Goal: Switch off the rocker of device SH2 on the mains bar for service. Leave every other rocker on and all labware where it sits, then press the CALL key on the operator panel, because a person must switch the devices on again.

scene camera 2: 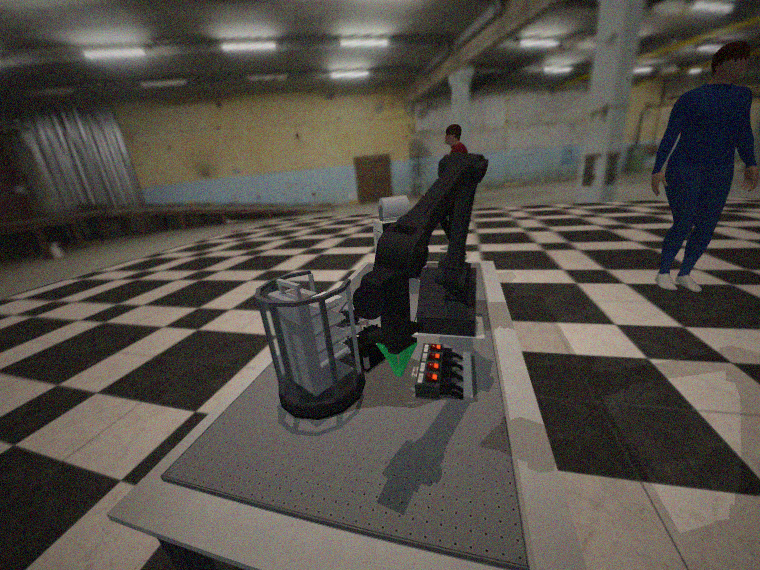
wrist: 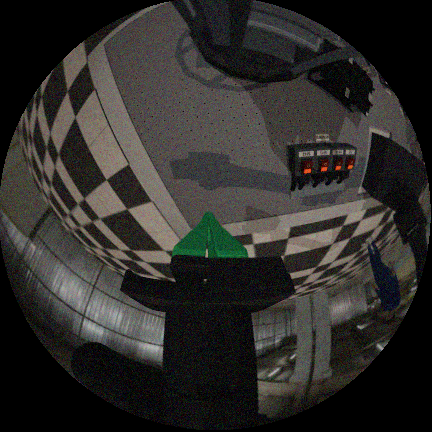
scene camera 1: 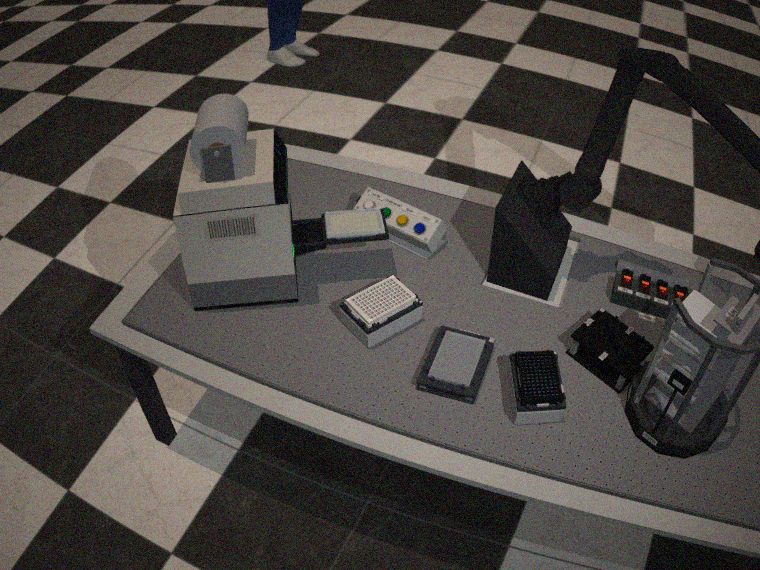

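Where they show: gripper, fingertip midpoint: [scene camera 2: 398,375] [wrist: 207,215]; arm's base, link origin: [scene camera 2: 455,286] [scene camera 1: 535,201].
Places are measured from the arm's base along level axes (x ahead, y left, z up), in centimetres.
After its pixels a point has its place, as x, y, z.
Observation:
The mains bar [scene camera 1: 644,300] @[6.9, 33.4, -11.2] [scene camera 2: 428,388] @[2.0, 45.5, -11.8] [wrist: 322,150] @[5.7, 38.0, -10.9] is a dark strip with several rockers in a row, all lit orange-red. Labels stand beside the rockers, but they are too blurred to read, so I cannot tell which is SH2. My gripper [scene camera 2: 399,373] @[4.1, 62.6, 5.1] [wrist: 207,215] @[4.1, 62.6, 5.1] has green fingertips and is shut and empty. It is in the air between the mains bar and the clear cylindrical carousel, apart from both; it does not show in scene camera 1. The operator panel [scene camera 1: 434,238] @[12.6, -20.3, -10.5] is a white box with white, green, yellow and blue keys, partly behind the instrument's plate tray. Its lettering is unreadable.
The carousel [scene camera 1: 659,438] @[45.0, 46.4, -11.0] [scene camera 2: 319,398] @[27.4, 58.9, -9.2] stands near the bar. A black fixture [scene camera 1: 610,349] @[28.4, 29.1, -9.0], a black rack [scene camera 1: 538,380] @[43.8, 17.1, -8.5], a grey plate [scene camera 1: 457,358] @[43.2, -0.6, -11.6], a white plate [scene camera 1: 381,300] @[38.7, -20.3, -8.3] and a large instrument [scene camera 1: 239,245] @[48.6, -48.6, 2.8] stand on the bench. A person in blue [scene camera 2: 705,153] stands beyond it.

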